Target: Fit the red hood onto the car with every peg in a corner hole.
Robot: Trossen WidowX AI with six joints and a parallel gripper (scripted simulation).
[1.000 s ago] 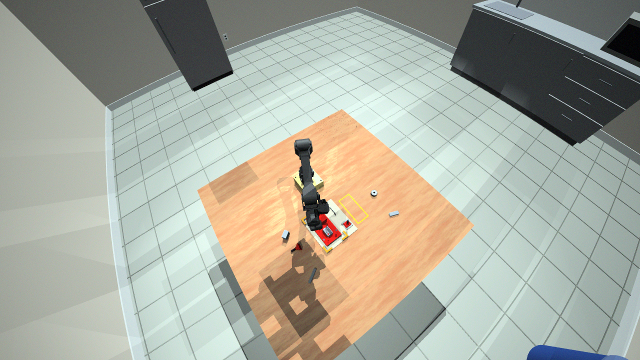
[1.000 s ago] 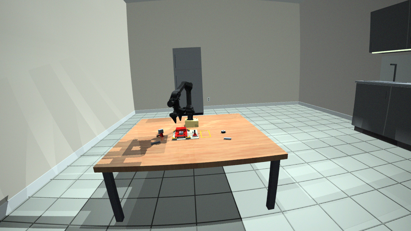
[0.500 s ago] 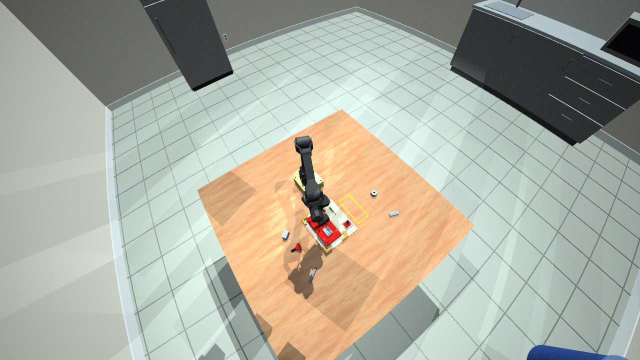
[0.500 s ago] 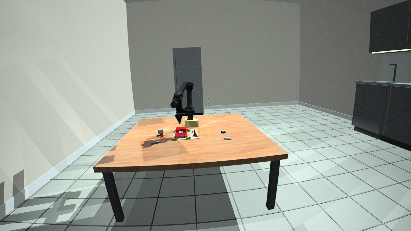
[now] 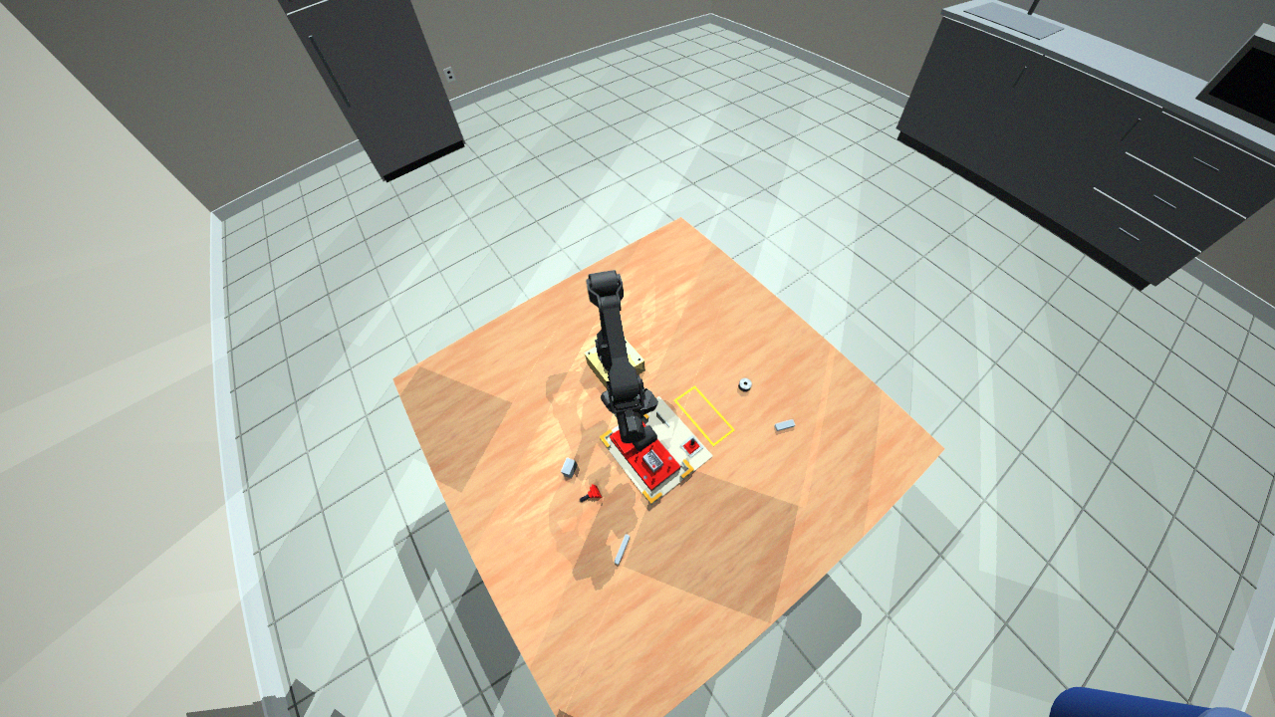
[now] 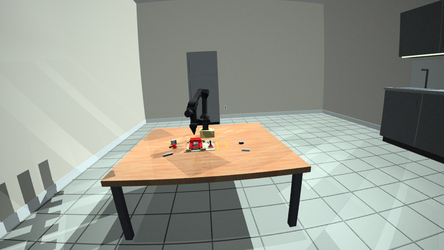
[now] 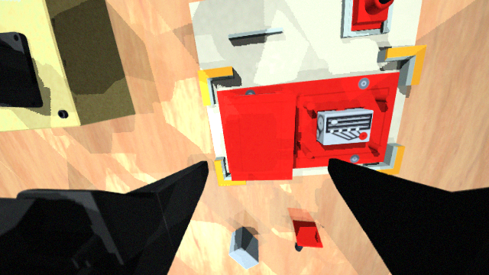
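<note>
My gripper tip is 6 cm above the hood. From my gripper tip the other things lie so: jig 6 cm ahead, 4 cm to the left, 9 cm below; grey engine block 9 cm ahead, 2 cm to the left, 8 cm below.
</note>
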